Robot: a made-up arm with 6 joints. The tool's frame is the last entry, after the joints.
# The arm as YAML. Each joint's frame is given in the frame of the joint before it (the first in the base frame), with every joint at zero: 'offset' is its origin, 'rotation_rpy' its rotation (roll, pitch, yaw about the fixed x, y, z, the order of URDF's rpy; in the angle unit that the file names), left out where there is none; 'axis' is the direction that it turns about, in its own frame. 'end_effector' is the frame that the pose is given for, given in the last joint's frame.
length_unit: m
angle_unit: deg
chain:
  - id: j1
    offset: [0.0, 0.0, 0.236]
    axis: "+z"
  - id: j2
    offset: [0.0, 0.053, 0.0]
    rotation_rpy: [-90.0, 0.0, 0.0]
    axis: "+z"
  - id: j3
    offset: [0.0, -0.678, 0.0]
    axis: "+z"
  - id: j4
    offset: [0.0, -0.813, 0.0]
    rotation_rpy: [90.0, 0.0, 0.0]
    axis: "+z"
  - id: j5
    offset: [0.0, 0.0, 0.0]
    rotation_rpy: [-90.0, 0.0, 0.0]
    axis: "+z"
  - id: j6
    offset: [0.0, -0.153, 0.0]
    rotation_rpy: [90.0, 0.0, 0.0]
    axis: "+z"
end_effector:
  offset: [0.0, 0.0, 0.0]
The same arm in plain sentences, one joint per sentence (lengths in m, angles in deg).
The arm has six revolute joints in a row. What follows holds with every joint at zero, and every direction is one of the base frame's.
Joint 1 sits 0.236 m along +z from the base frame's origin and turns about +z.
Joint 2 sits 0.053 m along +y from joint 1 and turns about +y.
Joint 3 sits 0.678 m along +z from joint 2 and turns about +y.
Joint 4 sits 0.813 m along +z from joint 3 and turns about +z.
Joint 5 sits at the same point as joint 4 and turns about +y.
Joint 6 sits 0.153 m along +z from joint 5 and turns about +z.
The tool frame, which is the frame that the pose is given for, sits at the same point as joint 6; its axes are parallel to the base frame's.

